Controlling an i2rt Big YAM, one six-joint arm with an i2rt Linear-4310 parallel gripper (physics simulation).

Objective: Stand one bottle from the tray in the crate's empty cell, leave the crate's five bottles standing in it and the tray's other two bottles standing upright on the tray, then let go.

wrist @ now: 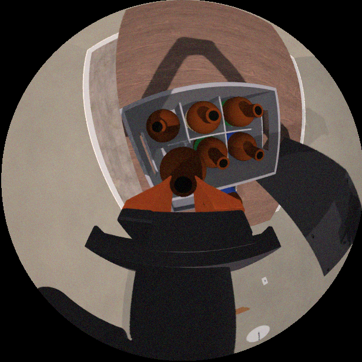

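Observation:
My gripper [182, 179] is shut on the neck of a brown bottle [181, 161], which shows mouth toward the camera, over the near left cell of the grey crate [200, 89]. How deep its base is cannot be told. The crate's other cells hold brown bottles: three in the far row, at the left [163, 131], middle [201, 120] and right [236, 114], and two in the near row, at the middle [210, 151] and right [241, 146]. The tray is mostly hidden behind the crate and fingers; part of a blue-labelled bottle [229, 190] shows there.
The crate stands on a brown wooden table [210, 25]. A paler surface with a white edge [89, 100] lies to the left. A large black arm part [315, 195] is at the right, near the crate's right wall. A dark shadow falls beyond the crate.

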